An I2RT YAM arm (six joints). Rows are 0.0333 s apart.
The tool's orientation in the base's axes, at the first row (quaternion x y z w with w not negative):
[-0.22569, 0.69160, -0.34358, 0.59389]
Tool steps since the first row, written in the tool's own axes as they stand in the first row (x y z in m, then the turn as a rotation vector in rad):
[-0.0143, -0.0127, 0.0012, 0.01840, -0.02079, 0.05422]
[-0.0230, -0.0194, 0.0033, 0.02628, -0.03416, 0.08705]
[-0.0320, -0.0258, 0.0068, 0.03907, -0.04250, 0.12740]
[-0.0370, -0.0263, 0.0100, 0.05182, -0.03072, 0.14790]
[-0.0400, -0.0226, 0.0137, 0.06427, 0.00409, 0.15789]
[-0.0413, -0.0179, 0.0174, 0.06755, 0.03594, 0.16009]
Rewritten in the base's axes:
[0.0027, 0.0016, 0.0189, 0.04741, -0.03825, 0.00002]
[0.0058, 0.0030, 0.0296, 0.07667, -0.05958, 0.00279]
[0.0103, 0.0046, 0.0401, 0.11281, -0.08267, -0.00190]
[0.0144, 0.0072, 0.0436, 0.13150, -0.08830, -0.02035]
[0.0189, 0.0110, 0.0427, 0.14219, -0.07629, -0.05510]
[0.0232, 0.0143, 0.0398, 0.14677, -0.05803, -0.08109]

